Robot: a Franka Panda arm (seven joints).
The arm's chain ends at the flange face. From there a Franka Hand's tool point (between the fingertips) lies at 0.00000 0.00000 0.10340 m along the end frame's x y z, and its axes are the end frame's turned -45 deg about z.
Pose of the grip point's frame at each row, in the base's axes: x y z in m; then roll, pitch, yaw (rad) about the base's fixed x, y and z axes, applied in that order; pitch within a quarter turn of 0, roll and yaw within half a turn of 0:
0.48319, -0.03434, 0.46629, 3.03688, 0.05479, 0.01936
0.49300, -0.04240, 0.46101, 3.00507, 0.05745, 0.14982
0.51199, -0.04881, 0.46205, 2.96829, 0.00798, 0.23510
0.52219, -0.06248, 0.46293, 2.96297, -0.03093, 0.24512
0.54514, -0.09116, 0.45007, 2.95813, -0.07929, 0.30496
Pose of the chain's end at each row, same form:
0.48861, -0.02343, 0.56897, 3.02876, -0.03508, -0.76118
0.49672, -0.02761, 0.56328, 3.00427, -0.05551, -0.62783
0.50863, -0.03128, 0.56390, 3.01280, -0.11655, -0.54208
0.51468, -0.04542, 0.56464, 3.03655, -0.14798, -0.53525
0.53180, -0.07558, 0.55142, 3.06767, -0.18567, -0.48085

